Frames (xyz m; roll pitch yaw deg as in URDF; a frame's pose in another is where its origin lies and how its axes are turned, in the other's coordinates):
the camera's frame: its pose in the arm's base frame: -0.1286 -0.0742 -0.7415 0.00 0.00 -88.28
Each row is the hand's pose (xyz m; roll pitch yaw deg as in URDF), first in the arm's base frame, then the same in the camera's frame.
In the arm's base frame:
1: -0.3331 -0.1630 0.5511 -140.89 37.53 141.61
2: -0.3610 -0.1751 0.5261 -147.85 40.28 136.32
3: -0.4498 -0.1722 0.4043 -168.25 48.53 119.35
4: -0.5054 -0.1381 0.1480 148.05 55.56 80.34
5: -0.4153 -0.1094 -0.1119 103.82 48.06 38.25
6: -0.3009 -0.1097 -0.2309 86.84 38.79 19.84
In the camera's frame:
1: 0.0826 -0.2071 1.2926 -140.89 37.53 -130.11
2: 0.0939 -0.2353 1.2676 -147.85 40.28 -135.40
3: 0.0883 -0.3240 1.1458 -168.25 48.53 -152.37
4: 0.0526 -0.3785 0.8895 148.05 55.56 168.62
5: 0.0266 -0.2876 0.6296 103.82 48.06 126.53
6: 0.0303 -0.1733 0.5106 86.84 38.79 108.12

